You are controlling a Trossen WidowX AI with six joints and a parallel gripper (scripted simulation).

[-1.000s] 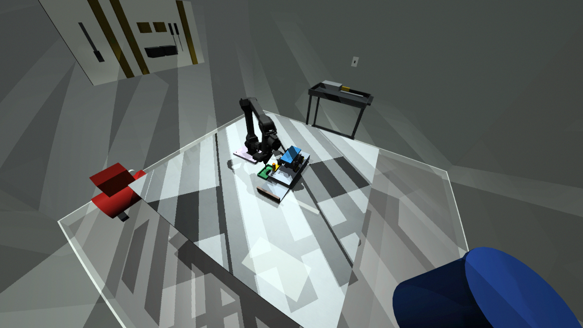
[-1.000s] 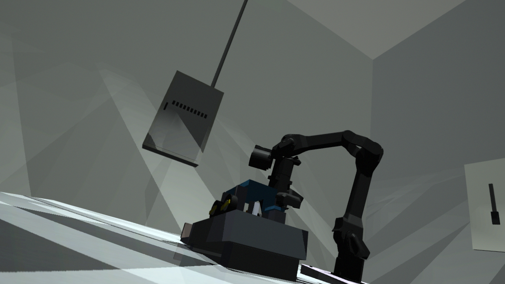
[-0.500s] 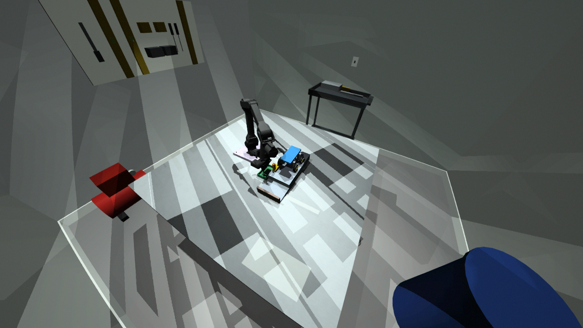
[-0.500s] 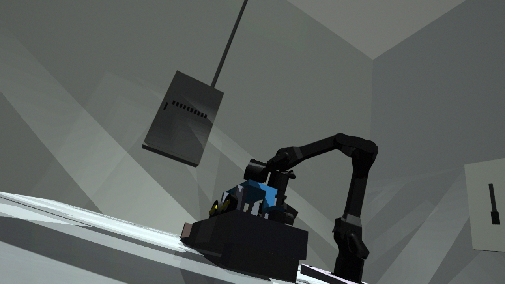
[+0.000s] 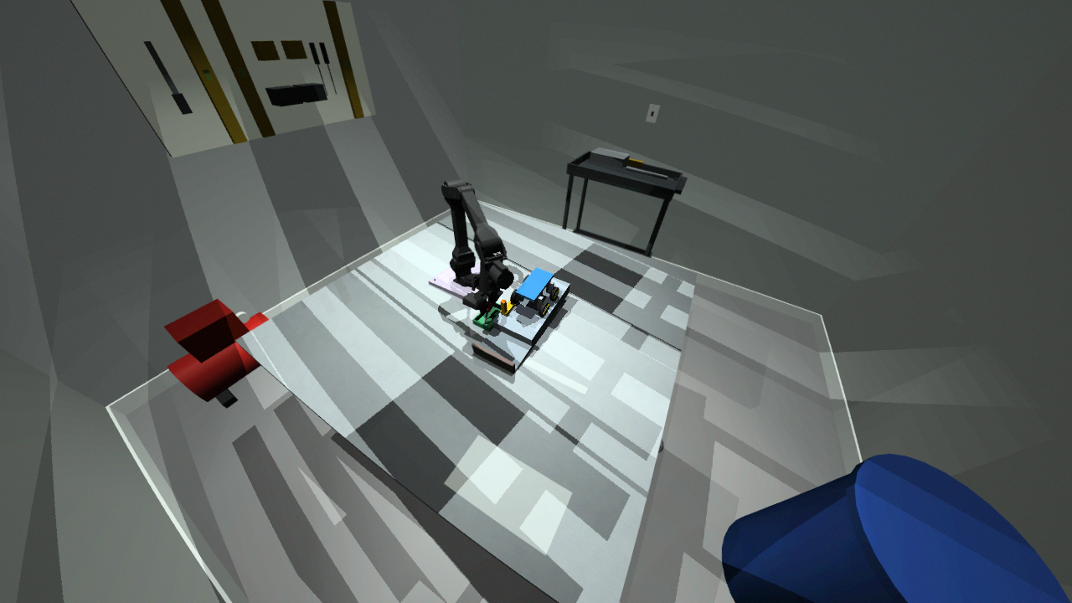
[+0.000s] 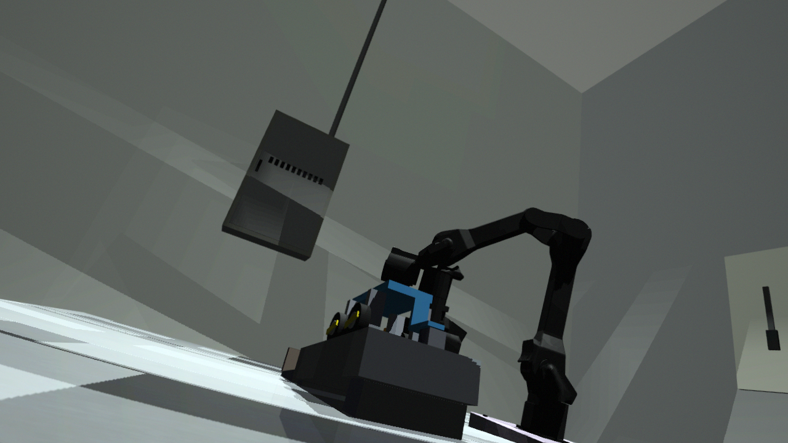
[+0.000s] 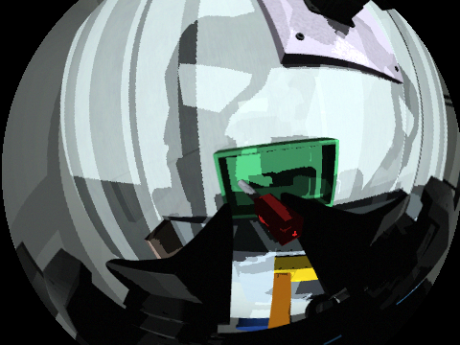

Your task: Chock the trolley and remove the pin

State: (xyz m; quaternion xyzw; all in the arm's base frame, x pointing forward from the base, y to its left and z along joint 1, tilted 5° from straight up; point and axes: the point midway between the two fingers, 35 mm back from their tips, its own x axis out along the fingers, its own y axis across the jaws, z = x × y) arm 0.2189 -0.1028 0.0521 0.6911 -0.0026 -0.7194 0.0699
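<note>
The stop pin lies right at my gripper tip. From my gripper tip the other things lie so: green tray (60 mm below, 20 mm to the left); then grey ramp (130 mm to the left, 110 mm ahead); then blue trolley (130 mm to the left, 110 mm ahead, 60 mm above).
</note>
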